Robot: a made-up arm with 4 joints.
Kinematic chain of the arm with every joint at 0, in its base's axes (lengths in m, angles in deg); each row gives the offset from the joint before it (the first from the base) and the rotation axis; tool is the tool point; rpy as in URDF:
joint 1: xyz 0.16 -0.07 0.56 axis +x
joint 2: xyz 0 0.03 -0.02 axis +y
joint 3: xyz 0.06 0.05 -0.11 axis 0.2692 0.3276 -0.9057
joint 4: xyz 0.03 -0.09 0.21 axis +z
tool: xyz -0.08 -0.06 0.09 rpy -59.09 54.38 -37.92
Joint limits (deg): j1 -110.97..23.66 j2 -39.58..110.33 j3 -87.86..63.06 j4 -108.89..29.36
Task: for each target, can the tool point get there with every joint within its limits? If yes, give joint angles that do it. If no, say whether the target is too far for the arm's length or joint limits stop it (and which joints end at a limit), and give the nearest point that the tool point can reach.
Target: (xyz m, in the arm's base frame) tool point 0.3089 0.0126 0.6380
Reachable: yes | joints -59.86 48.70 -40.67 -16.24
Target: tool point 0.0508 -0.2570 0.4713
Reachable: no: joint limits stop it (at a limit: joint 1, joint 2, joint 3, joint 4) | nearest point 0.0233 -0.2103 0.5669 | short by 0.110 m
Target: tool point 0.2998 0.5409 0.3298
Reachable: no: too far | nearest point 0.2098 0.1353 0.4827 | short by 0.443 m
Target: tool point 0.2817 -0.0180 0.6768
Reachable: yes | joints -16.62 38.86 10.29 -54.92
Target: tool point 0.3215 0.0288 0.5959
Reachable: yes | joints -77.82 52.33 -66.37 -12.84
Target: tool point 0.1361 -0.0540 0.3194
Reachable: no: joint limits stop it (at a limit: joint 1, joint 4) | nearest point 0.1258 0.0319 0.3985 | short by 0.117 m
